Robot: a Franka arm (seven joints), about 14 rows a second.
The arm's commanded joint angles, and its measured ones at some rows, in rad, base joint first. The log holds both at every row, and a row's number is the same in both.
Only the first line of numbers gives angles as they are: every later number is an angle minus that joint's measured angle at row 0.
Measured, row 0: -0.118, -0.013, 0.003, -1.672, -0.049, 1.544, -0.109
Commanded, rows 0 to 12: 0.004, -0.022, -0.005, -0.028, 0.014, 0.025, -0.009; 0.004, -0.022, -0.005, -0.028, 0.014, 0.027, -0.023; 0.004, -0.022, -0.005, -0.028, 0.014, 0.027, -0.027; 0.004, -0.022, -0.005, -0.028, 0.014, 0.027, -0.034; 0.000, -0.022, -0.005, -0.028, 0.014, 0.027, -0.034; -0.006, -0.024, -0.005, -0.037, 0.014, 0.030, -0.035; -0.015, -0.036, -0.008, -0.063, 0.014, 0.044, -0.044; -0.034, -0.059, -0.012, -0.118, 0.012, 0.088, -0.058; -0.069, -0.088, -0.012, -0.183, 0.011, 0.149, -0.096; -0.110, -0.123, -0.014, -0.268, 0.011, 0.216, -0.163; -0.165, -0.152, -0.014, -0.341, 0.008, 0.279, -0.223; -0.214, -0.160, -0.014, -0.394, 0.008, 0.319, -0.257; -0.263, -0.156, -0.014, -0.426, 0.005, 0.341, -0.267
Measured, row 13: -0.174, -0.088, -0.024, -0.285, -0.002, 0.256, -0.210
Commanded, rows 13 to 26: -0.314, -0.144, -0.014, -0.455, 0.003, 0.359, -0.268; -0.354, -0.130, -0.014, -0.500, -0.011, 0.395, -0.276; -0.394, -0.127, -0.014, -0.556, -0.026, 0.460, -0.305; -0.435, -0.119, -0.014, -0.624, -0.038, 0.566, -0.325; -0.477, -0.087, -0.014, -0.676, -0.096, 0.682, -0.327; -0.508, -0.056, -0.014, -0.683, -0.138, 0.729, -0.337; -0.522, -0.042, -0.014, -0.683, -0.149, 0.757, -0.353; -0.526, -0.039, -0.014, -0.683, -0.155, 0.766, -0.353; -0.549, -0.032, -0.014, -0.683, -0.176, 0.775, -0.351; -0.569, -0.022, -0.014, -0.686, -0.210, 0.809, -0.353; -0.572, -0.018, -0.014, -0.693, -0.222, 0.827, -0.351; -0.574, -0.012, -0.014, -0.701, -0.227, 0.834, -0.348; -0.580, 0.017, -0.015, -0.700, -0.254, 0.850, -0.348; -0.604, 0.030, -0.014, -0.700, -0.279, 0.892, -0.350
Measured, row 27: -0.561, 0.002, -0.030, -0.683, -0.235, 0.816, -0.341
